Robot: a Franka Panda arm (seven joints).
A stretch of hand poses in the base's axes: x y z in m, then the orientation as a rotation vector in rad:
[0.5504, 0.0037, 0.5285, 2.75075, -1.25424, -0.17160]
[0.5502, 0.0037, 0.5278, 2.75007, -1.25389, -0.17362]
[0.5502, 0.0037, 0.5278, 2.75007, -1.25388, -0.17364]
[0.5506, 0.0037, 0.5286, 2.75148, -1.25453, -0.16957]
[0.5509, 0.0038, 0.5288, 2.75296, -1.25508, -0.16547]
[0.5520, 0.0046, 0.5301, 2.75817, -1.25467, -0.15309]
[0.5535, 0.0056, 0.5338, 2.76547, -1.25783, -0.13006]
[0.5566, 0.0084, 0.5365, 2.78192, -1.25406, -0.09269]
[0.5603, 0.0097, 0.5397, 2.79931, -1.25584, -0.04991]
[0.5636, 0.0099, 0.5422, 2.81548, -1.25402, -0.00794]
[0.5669, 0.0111, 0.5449, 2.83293, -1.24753, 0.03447]
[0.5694, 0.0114, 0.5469, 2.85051, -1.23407, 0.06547]
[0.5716, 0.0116, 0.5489, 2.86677, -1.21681, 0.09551]
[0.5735, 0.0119, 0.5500, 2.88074, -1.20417, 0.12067]
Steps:
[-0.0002, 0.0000, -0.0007, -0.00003, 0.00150, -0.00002]
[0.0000, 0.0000, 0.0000, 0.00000, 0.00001, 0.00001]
[0.0004, 0.0000, 0.0008, 0.00007, -0.00304, 0.00008]
[0.0003, 0.0001, 0.0002, 0.00009, -0.00306, 0.00015]
[0.0011, 0.0008, 0.0013, 0.00026, -0.00913, 0.00191]
[0.0015, 0.0010, 0.0037, -0.00007, -0.01683, 0.00057]
[0.0031, 0.0028, 0.0027, 0.00115, -0.02737, 0.00742]
[0.0037, 0.0013, 0.0032, 0.00283, -0.03198, 0.00437]
[0.0033, 0.0002, 0.0025, 0.00140, -0.03039, 0.00614]
[0.0033, 0.0012, 0.0027, 0.00131, -0.03031, 0.00919]
[0.0025, 0.0003, 0.0020, 0.00224, -0.02239, 0.01307]
[0.0022, 0.0002, 0.0020, 0.00038, -0.02078, 0.01483]
[0.0019, 0.0003, 0.0011, 0.00164, -0.01786, 0.01141]

